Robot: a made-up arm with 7 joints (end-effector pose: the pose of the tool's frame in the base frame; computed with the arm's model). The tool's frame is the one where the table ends. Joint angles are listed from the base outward.
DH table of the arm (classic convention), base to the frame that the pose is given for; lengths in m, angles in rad. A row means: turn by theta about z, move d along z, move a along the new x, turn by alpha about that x. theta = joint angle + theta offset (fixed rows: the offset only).
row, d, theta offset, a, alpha
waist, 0.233, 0, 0, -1.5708
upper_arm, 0, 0, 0, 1.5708
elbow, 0.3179, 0, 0.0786, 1.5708
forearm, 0, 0, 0.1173, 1.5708
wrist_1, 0.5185, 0, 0, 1.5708
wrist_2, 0, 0, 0.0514, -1.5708
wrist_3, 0.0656, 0, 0, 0
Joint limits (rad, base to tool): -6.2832..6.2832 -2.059..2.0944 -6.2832..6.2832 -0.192..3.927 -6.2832..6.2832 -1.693..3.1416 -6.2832..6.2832
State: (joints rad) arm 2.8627 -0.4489 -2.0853 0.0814 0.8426 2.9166 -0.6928
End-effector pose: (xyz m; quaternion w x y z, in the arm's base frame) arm 0.0383 0.1862 0.0840 0.3830 0.0992 -0.0471 0.9172
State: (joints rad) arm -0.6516 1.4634 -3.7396 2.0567 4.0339 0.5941 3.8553
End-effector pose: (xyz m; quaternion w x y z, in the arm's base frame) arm 0.7014 -0.1450 0.7686 0.7536 0.1290 0.5782 0.2848
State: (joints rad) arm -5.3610 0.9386 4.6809 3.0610 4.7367 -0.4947 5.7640
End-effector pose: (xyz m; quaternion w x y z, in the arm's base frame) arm 0.4602 0.5960 0.6901 0.7413 -0.4036 0.5179 0.1388
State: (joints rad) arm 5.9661 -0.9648 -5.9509 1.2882 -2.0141 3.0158 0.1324
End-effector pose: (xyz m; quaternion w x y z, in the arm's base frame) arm 0.0820 0.1121 0.8686 0.4837 0.3323 -0.8032 -0.1021
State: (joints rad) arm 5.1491 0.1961 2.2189 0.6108 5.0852 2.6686 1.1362
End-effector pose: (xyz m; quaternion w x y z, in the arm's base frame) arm 0.2623 0.3480 0.2464 0.8439 0.5090 -0.0297 0.1667
